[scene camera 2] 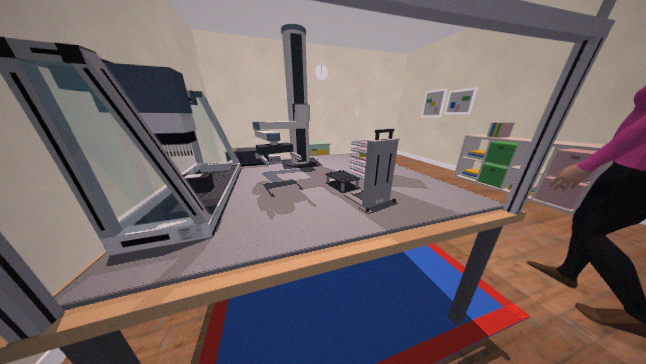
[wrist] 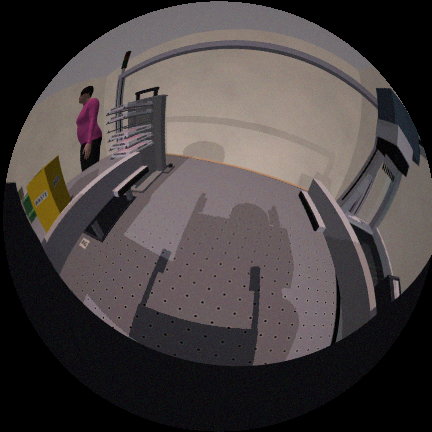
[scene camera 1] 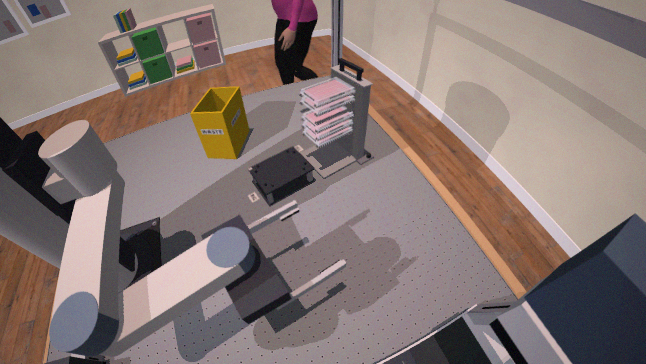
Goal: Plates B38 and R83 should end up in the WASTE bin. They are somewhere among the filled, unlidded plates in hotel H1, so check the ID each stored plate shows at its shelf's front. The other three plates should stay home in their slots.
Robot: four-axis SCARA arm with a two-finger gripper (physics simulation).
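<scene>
Hotel H1 is a grey upright with a black handle, near the table's far edge. Its stacked plates show pink contents, with a gap between upper and lower shelves. No plate ID is readable, so I cannot tell which are B38 and R83. The yellow WASTE bin stands to the left of the hotel in scene camera 1. My gripper is open with nothing between its fingers, above the pegboard table and well short of the hotel.
A low black platform stands beside the hotel, on the gripper's side. A large machine with a dark blue head stands at the opposite side of the table. A person in pink stands beyond the table.
</scene>
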